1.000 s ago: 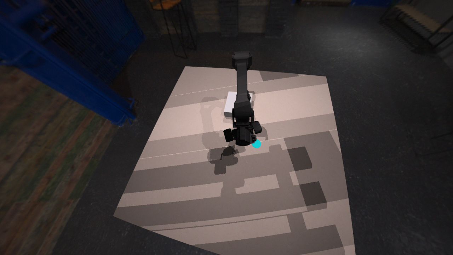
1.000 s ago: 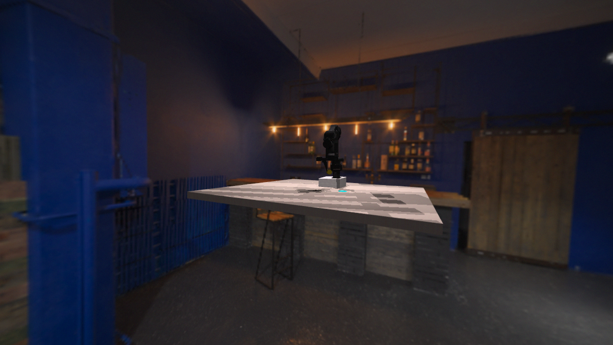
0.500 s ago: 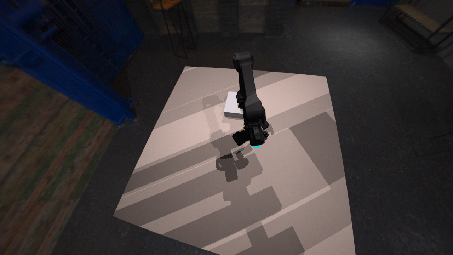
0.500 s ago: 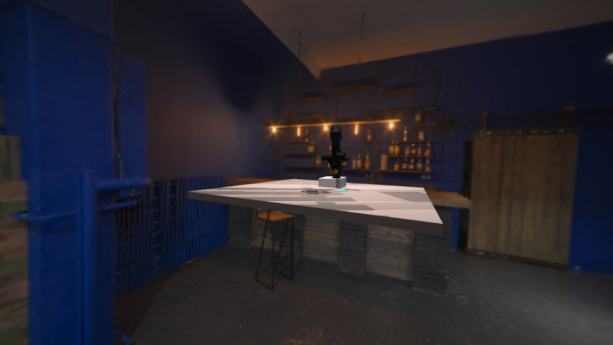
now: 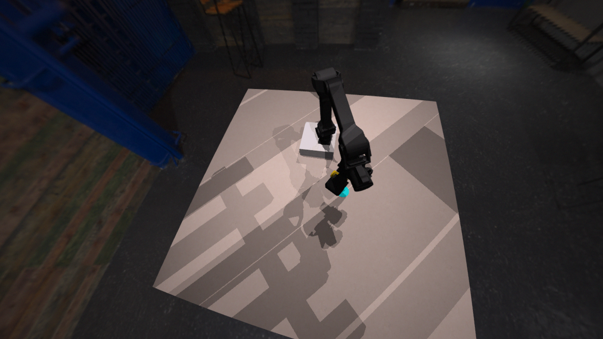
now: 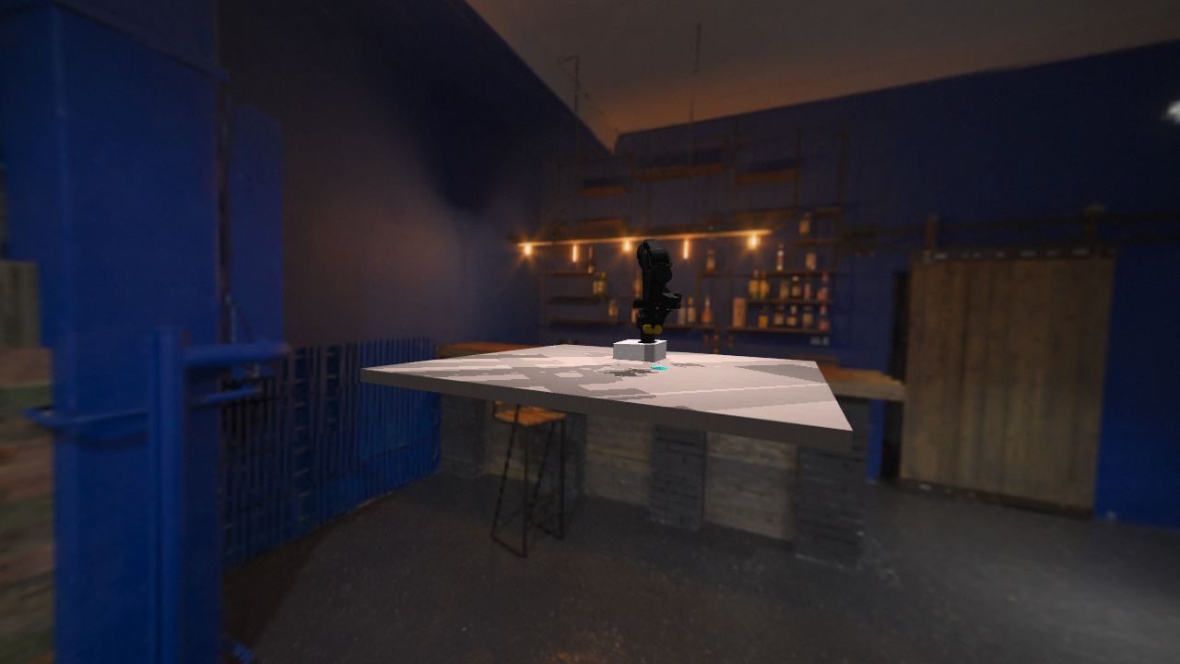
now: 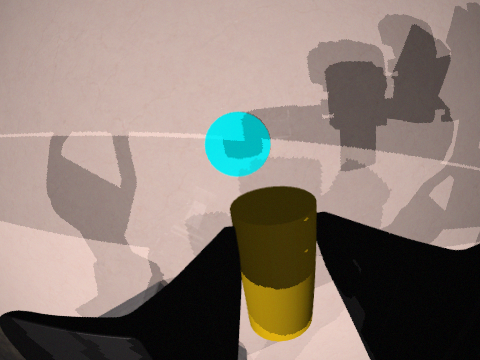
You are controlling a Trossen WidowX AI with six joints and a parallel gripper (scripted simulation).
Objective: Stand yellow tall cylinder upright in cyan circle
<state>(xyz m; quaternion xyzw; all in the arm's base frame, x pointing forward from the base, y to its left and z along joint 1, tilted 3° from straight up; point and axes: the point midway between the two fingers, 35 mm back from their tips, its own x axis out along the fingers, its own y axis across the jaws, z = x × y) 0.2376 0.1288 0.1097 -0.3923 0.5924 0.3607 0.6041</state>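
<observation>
Right now my gripper tip is 1 cm to the right of the cyan circle and 14 cm above it. The rest, counted from my gripper tip: yellow tall cylinder: 1 cm behind, 2 cm to the right.
</observation>
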